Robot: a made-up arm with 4 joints. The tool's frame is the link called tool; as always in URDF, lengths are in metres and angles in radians. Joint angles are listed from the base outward. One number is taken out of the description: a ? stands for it. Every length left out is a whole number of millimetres.
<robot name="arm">
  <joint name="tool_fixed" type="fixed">
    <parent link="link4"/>
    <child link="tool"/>
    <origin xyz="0.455 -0.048 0" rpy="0.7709 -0.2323 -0.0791"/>
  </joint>
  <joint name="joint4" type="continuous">
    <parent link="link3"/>
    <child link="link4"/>
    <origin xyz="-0.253 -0.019 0" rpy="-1.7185 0.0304 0.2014"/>
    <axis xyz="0 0 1"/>
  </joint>
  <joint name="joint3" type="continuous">
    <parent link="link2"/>
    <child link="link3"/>
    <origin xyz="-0.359 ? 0" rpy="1.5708 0 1.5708"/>
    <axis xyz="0 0 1"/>
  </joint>
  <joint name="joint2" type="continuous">
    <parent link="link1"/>
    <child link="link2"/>
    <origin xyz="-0.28 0.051 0" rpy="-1.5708 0 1.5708"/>
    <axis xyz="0 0 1"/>
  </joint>
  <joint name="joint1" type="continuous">
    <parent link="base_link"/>
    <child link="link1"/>
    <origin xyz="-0.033 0.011 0.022" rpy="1.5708 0 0"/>
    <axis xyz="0 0 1"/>
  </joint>
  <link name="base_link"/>
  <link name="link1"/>
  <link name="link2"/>
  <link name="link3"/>
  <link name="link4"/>
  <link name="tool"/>
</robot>
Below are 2 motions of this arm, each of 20 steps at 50 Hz.
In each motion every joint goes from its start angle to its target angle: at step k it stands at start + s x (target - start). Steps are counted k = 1, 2, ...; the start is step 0. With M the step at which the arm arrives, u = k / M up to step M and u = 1 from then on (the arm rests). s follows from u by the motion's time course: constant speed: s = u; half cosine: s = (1 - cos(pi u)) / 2; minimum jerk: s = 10 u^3 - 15 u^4 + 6 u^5.
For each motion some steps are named. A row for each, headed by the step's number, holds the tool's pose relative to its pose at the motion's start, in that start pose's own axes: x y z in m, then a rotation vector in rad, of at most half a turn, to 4 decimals.
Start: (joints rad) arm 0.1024 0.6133 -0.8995 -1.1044
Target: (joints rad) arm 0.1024 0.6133 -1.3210 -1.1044
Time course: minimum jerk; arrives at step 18
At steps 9, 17, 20:
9: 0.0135 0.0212 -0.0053 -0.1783 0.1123 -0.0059
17: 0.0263 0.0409 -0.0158 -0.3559 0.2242 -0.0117
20: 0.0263 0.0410 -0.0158 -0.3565 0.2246 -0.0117

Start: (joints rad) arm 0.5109 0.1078 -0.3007 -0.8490
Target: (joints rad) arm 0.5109 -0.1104 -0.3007 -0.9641
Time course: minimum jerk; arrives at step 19
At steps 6, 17, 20:
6: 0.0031 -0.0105 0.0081 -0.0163 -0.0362 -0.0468
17: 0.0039 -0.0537 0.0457 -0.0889 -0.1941 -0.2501
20: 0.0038 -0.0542 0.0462 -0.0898 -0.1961 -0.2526

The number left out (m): 0.102
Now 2 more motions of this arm.
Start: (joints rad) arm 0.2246 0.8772 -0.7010 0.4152
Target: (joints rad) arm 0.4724 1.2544 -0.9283 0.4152
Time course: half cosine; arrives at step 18
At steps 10, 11, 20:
10: -0.0551 -0.0079 -0.1400 -0.0470 0.3390 -0.0554
11: -0.0663 -0.0098 -0.1576 -0.0532 0.3880 -0.0648
20: -0.1168 -0.0181 -0.2184 -0.0764 0.5800 -0.1043

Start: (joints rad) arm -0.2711 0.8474 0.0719 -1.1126
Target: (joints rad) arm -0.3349 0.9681 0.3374 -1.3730
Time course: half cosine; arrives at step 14
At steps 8, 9, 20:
8: -0.0145 -0.0873 0.0428 0.1697 -0.1320 -0.1099
9: -0.0184 -0.1037 0.0473 0.1996 -0.1523 -0.1321
20: -0.0306 -0.1489 0.0543 0.2799 -0.2028 -0.1962

